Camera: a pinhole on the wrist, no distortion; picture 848 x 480 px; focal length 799.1 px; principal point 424.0 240.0 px. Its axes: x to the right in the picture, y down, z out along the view. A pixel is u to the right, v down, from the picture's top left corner.
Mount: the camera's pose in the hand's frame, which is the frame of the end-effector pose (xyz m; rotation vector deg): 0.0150 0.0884 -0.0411 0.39 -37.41 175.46
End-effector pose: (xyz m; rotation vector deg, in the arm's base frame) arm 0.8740 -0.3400 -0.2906 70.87 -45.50 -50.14
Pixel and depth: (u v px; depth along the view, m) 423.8 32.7 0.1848
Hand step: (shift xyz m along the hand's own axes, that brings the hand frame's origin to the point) 0.0160 0.0568 0.1472
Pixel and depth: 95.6 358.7 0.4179
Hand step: 0.1869 -0.1403 0.3140
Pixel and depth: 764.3 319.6 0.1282
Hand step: -0.0395 0.0250 0.0711
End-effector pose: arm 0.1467 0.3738 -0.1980 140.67 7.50 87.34
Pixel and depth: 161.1 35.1 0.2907
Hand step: 0.1121 0.0370 0.2541
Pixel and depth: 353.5 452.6 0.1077
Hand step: 0.0244 0.0182 0.0455
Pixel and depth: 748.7 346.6 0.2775
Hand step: -0.0976 -0.0575 0.1979
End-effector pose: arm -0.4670 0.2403 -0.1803 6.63 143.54 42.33
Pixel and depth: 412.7 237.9 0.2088
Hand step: 0.0184 0.0037 0.1497
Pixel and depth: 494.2 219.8 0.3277
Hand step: -0.0130 -0.0374 0.2617
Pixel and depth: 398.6 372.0 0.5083
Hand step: 0.0313 -0.1957 0.3886
